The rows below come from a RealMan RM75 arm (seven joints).
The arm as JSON. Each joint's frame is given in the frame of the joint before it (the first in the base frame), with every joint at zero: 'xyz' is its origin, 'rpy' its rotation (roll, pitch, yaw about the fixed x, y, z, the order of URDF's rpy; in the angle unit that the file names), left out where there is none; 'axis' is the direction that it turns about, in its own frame. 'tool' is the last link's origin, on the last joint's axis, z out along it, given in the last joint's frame.
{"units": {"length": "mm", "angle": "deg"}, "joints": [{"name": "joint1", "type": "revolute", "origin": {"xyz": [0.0, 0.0, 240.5]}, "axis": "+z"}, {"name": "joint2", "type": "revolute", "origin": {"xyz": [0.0, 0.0, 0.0]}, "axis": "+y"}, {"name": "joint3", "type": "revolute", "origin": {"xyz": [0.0, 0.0, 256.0]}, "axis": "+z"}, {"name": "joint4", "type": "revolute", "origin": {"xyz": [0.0, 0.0, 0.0]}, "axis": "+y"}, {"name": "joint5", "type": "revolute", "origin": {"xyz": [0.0, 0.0, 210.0]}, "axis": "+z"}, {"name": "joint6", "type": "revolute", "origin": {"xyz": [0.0, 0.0, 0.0]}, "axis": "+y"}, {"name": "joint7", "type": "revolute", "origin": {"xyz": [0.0, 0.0, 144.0]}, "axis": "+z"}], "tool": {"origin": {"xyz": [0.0, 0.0, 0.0]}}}
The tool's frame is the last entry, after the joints.
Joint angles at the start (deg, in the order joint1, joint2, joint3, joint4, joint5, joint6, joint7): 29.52, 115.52, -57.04, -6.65, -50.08, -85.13, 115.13
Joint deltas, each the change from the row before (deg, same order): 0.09, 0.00, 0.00, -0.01, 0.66, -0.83, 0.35; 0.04, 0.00, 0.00, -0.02, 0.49, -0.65, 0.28; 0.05, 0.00, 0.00, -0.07, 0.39, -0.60, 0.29; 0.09, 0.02, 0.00, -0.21, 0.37, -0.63, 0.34; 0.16, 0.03, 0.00, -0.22, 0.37, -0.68, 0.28; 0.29, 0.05, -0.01, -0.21, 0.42, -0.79, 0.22; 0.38, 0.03, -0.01, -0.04, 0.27, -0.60, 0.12; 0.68, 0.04, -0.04, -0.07, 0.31, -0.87, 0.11; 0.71, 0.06, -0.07, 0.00, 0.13, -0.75, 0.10; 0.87, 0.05, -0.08, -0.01, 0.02, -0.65, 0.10; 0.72, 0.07, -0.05, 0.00, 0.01, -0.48, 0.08; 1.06, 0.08, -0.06, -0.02, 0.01, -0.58, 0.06; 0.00, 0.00, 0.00, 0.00, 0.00, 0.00, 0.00; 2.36, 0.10, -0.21, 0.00, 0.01, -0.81, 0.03; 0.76, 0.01, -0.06, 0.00, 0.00, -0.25, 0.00
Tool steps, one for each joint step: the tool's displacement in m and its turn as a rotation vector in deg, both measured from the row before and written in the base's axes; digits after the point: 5 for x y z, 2 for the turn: -0.00199, 0.00013, 0.00225, 0.42, 0.97, 0.51; -0.00139, -0.00007, 0.00174, 0.32, 0.74, 0.39; -0.00150, 0.00002, 0.00161, 0.26, 0.65, 0.43; -0.00219, 0.00037, 0.00183, 0.29, 0.66, 0.61; -0.00274, 0.00060, 0.00183, 0.33, 0.64, 0.75; -0.00374, 0.00098, 0.00186, 0.39, 0.68, 0.97; -0.00348, 0.00116, 0.00104, 0.22, 0.48, 0.84; -0.00588, 0.00211, 0.00132, 0.29, 0.58, 1.41; -0.00582, 0.00194, 0.00040, 0.06, 0.45, 1.36; -0.00666, 0.00259, 0.00013, -0.03, 0.33, 1.48; -0.00547, 0.00207, -0.00013, -0.05, 0.28, 1.16; -0.00783, 0.00318, -0.00007, -0.03, 0.30, 1.62; 0.00000, 0.00000, 0.00000, 0.00, 0.00, 0.00; -0.01649, 0.00729, -0.00041, -0.12, 0.31, 3.18; -0.00526, 0.00226, 0.00002, -0.02, 0.07, 1.01
